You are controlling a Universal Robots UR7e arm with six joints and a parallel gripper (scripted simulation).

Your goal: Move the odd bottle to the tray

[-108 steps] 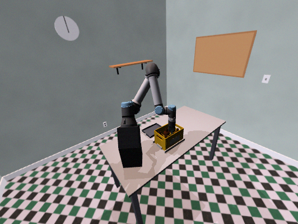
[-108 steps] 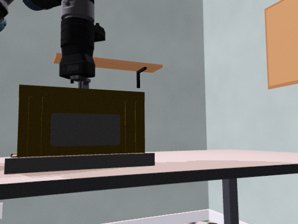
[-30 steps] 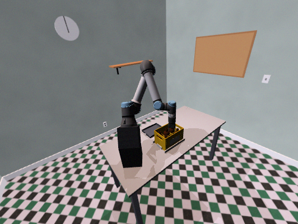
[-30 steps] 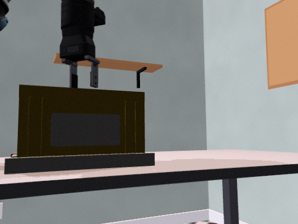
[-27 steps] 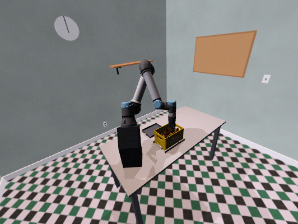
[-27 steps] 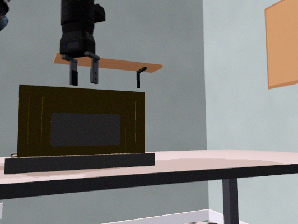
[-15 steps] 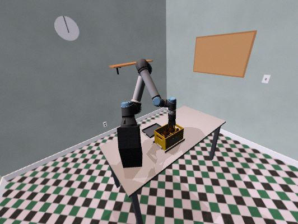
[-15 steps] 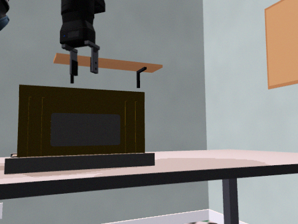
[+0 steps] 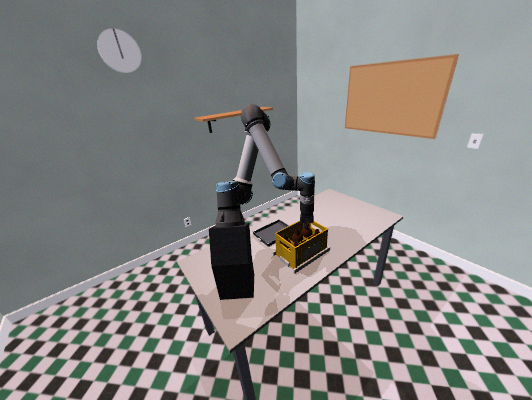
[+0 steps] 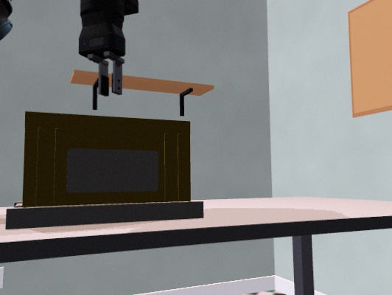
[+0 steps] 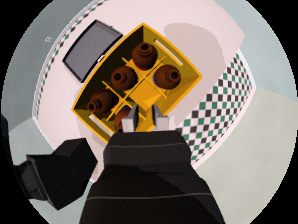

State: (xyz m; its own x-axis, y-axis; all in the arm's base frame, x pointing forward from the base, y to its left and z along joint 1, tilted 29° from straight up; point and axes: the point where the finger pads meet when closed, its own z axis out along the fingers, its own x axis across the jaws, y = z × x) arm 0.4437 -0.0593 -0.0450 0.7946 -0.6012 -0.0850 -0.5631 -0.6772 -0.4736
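Right now my hand is 10 mm past the crate, 40 mm to the right of it and 160 mm above it. The rest, counted from my hand: dark tray 60 mm behind, 320 mm to the left, 230 mm below; brown bottle 80 mm ahead, 100 mm to the left, 150 mm below.
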